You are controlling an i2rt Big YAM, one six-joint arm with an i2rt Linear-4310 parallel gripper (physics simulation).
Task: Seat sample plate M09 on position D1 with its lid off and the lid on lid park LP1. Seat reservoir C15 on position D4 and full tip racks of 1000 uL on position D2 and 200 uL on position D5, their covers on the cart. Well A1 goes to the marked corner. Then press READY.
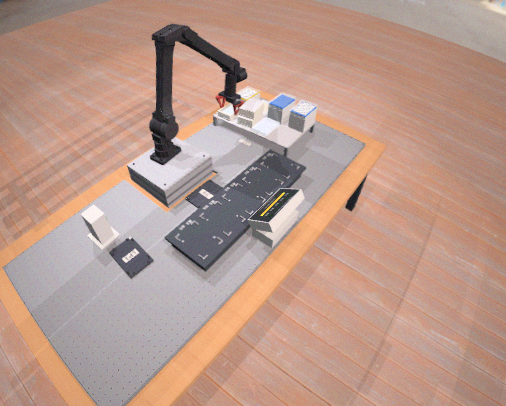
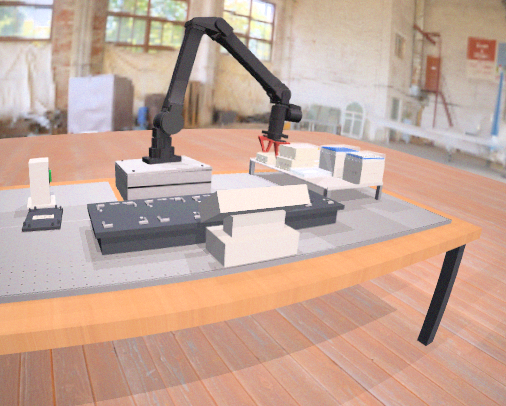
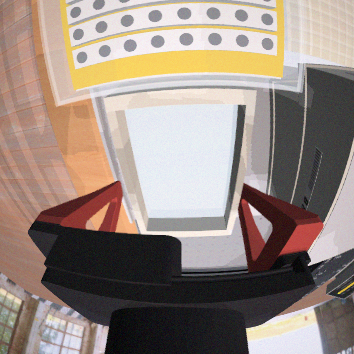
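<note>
My gripper is open and empty, low over the cart's near end. Its fingers straddle the near part of a cream open-topped reservoir with a pale blue inside; contact cannot be told. A yellow-edged tip rack under a clear cover stands beyond it. Cream stacked labware stands beside it. Two blue-topped tip racks stand at the far side, one solid blue, one dotted. Plate labels are unreadable.
The cart holds this labware. The dark deck has corner brackets; the sloped panel stands beside it. Dark pads and a white upright block are elsewhere.
</note>
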